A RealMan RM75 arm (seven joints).
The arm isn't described. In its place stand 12 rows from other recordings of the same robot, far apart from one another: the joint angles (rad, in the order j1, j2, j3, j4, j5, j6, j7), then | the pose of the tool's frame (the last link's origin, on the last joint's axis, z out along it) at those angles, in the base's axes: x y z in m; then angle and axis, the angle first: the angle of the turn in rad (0 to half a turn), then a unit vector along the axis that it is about.
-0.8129 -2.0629 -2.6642 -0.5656 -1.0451 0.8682 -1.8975 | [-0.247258 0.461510 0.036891 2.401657 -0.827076 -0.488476 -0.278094]
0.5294 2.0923 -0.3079 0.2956 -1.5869 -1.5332 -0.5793 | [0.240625 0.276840 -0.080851 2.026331 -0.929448 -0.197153 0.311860]
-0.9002 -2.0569 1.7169 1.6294 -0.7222 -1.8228 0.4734 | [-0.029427 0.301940 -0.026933 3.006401 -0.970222 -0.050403 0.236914]
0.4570 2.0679 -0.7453 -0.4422 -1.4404 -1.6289 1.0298 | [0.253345 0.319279 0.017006 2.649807 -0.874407 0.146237 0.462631]
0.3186 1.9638 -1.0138 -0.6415 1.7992 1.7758 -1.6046 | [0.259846 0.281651 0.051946 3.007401 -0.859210 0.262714 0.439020]
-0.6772 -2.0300 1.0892 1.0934 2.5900 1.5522 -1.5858 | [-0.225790 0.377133 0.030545 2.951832 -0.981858 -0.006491 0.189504]
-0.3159 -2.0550 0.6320 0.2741 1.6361 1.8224 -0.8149 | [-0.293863 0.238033 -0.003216 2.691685 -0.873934 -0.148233 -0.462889]
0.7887 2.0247 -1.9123 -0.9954 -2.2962 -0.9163 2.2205 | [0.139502 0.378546 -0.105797 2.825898 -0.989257 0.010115 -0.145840]
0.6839 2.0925 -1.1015 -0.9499 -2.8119 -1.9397 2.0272 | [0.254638 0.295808 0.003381 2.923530 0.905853 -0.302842 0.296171]
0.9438 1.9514 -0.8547 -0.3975 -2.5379 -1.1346 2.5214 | [0.243869 0.426917 -0.011191 2.776242 -0.816058 0.577080 -0.032054]
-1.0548 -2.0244 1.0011 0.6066 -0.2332 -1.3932 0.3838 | [-0.199978 0.424048 -0.005542 2.724392 -0.824487 -0.514325 0.235988]
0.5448 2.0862 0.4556 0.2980 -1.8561 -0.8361 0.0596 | [0.301245 0.351301 -0.079282 2.018302 -0.882912 0.379141 0.276982]
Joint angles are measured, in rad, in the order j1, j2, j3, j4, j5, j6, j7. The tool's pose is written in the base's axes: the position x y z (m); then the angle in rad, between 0 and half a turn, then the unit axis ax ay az. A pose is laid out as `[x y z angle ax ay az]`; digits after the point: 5 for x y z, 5 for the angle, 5 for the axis.
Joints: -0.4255 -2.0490 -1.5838 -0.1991 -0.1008 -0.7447 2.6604
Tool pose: [-0.38184 0.34598 -0.00042 1.89005 -0.80668 -0.51279 -0.29379]
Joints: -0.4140 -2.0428 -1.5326 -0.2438 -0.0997 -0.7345 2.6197
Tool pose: [-0.37353 0.34973 -0.00239 1.92764 -0.80841 -0.50286 -0.30596]
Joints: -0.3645 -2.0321 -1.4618 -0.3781 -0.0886 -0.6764 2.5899
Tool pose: [-0.35915 0.35333 -0.00464 1.97421 -0.81690 -0.48387 -0.31392]
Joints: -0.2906 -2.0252 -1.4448 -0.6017 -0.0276 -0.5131 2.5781
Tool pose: [-0.34111 0.35921 -0.00197 1.99307 -0.82774 -0.47392 -0.30040]
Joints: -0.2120 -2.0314 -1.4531 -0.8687 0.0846 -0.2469 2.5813
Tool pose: [-0.32198 0.36312 0.00514 1.97276 -0.84877 -0.46917 -0.24385]
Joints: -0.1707 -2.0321 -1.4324 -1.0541 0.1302 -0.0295 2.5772
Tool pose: [-0.30587 0.36403 0.01159 1.95547 -0.85549 -0.47822 -0.19859]
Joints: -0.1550 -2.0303 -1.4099 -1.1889 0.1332 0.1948 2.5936
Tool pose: [-0.29657 0.36232 0.01548 1.94502 -0.85293 -0.50293 -0.13989]
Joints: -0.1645 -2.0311 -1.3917 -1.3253 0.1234 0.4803 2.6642
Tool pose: [-0.28418 0.35940 0.01937 1.94523 -0.85392 -0.51826 -0.04716]
